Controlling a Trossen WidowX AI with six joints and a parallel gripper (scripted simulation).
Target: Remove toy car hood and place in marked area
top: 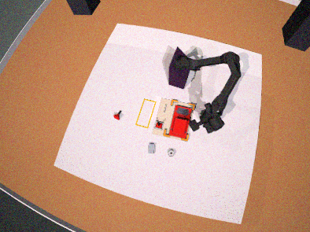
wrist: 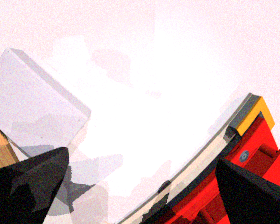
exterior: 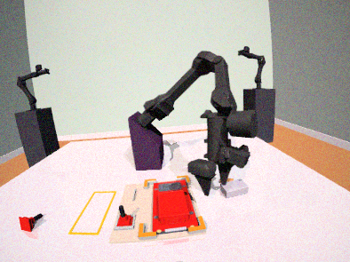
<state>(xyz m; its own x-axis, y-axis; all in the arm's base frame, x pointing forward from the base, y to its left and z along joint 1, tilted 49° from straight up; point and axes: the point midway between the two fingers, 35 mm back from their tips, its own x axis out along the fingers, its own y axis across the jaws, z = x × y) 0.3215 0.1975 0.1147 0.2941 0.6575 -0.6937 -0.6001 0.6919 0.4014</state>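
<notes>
The red hood lies 30 mm ahead of my gripper tip and 130 mm to the right of it. From my gripper tip the other things lie so: grey ring 200 mm ahead, 140 mm to the right, 40 mm below.
</notes>
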